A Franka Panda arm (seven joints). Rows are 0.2 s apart.
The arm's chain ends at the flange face. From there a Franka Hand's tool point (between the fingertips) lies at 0.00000 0.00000 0.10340 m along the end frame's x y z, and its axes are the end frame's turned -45 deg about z.
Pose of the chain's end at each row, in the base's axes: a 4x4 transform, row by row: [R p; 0 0 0 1], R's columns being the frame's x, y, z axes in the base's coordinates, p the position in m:
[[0.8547 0.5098 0.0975 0.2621], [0.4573 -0.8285 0.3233 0.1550], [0.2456 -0.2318 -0.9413 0.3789], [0 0 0 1]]
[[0.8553 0.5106 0.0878 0.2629], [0.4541 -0.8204 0.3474 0.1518], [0.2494 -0.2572 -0.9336 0.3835], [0 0 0 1]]
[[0.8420 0.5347 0.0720 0.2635], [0.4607 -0.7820 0.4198 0.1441], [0.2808 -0.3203 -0.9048 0.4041], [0 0 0 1]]
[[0.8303 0.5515 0.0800 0.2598], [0.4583 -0.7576 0.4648 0.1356], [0.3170 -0.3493 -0.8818 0.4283], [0 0 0 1]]
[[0.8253 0.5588 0.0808 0.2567], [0.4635 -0.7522 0.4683 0.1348], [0.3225 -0.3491 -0.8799 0.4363], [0 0 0 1]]
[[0.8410 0.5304 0.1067 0.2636], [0.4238 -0.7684 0.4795 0.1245], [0.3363 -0.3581 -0.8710 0.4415], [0 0 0 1]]
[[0.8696 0.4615 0.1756 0.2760], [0.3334 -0.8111 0.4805 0.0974], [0.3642 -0.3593 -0.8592 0.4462], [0 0 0 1]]
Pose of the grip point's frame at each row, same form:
[[0.2439 0.9648 0.0975 0.2722], [0.9092 -0.2625 0.3233 0.1884], [0.3376 0.0098 -0.9413 0.2816], [0 0 0 1]]
[[0.2437 0.9658 0.0878 0.2720], [0.9012 -0.2590 0.3474 0.1877], [0.3582 -0.0055 -0.9336 0.2870], [0 0 0 1]]
[[0.2173 0.9735 0.0720 0.2709], [0.8787 -0.2272 0.4198 0.1875], [0.4250 -0.0279 -0.9048 0.3105], [0 0 0 1]]
[[0.1971 0.9771 0.0800 0.2681], [0.8598 -0.2116 0.4648 0.1837], [0.4711 -0.0228 -0.8818 0.3371], [0 0 0 1]]
[[0.1884 0.9787 0.0808 0.2651], [0.8596 -0.2041 0.4683 0.1832], [0.4749 -0.0188 -0.8799 0.3453], [0 0 0 1]]
[[0.2196 0.9697 0.1067 0.2746], [0.8430 -0.2437 0.4795 0.1741], [0.4910 -0.0154 -0.8710 0.3514], [0 0 0 1]]
[[0.2886 0.9412 0.1756 0.2942], [0.8093 -0.3378 0.4805 0.1471], [0.5116 0.0035 -0.8592 0.3574], [0 0 0 1]]

